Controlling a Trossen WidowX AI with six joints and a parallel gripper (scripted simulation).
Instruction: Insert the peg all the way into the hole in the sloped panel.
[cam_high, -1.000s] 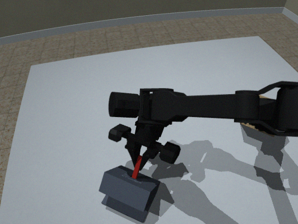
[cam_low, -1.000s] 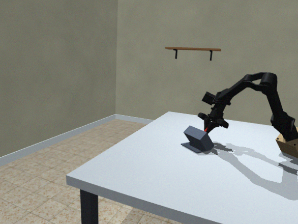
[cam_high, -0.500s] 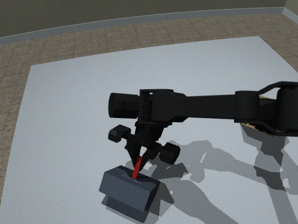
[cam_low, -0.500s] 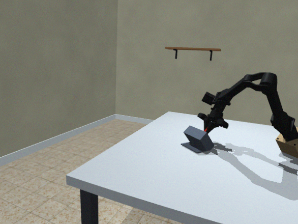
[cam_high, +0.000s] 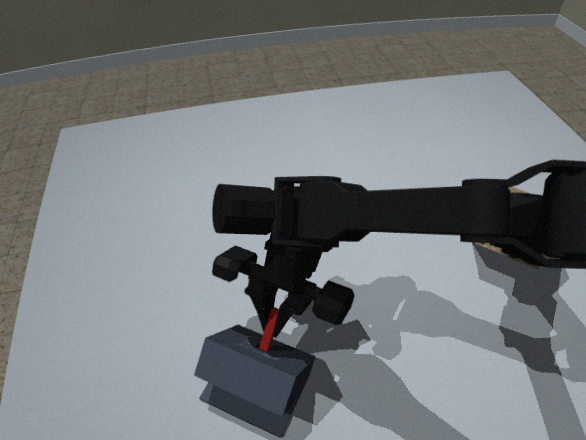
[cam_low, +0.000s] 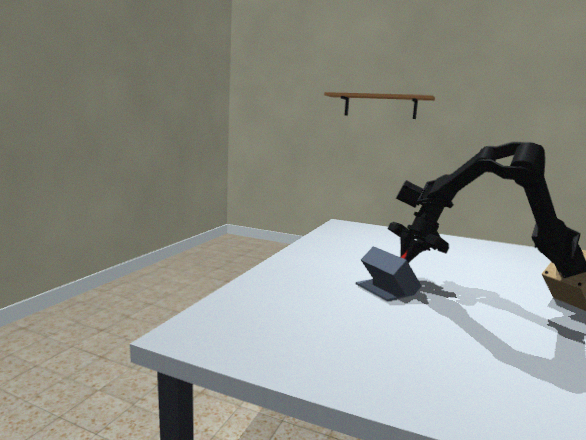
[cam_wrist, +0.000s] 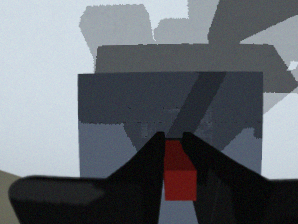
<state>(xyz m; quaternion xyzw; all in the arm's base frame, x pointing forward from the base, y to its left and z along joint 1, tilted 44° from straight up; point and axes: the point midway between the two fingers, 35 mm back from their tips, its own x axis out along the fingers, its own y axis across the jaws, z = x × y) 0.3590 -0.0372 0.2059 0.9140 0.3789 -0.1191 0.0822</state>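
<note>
The red peg lies 1 cm ahead of my hand, 2 cm to the left of it and 2 cm below it. From my hand the other things lie so: flat base plate: 5 cm ahead, 7 cm to the left, 9 cm below.
</note>
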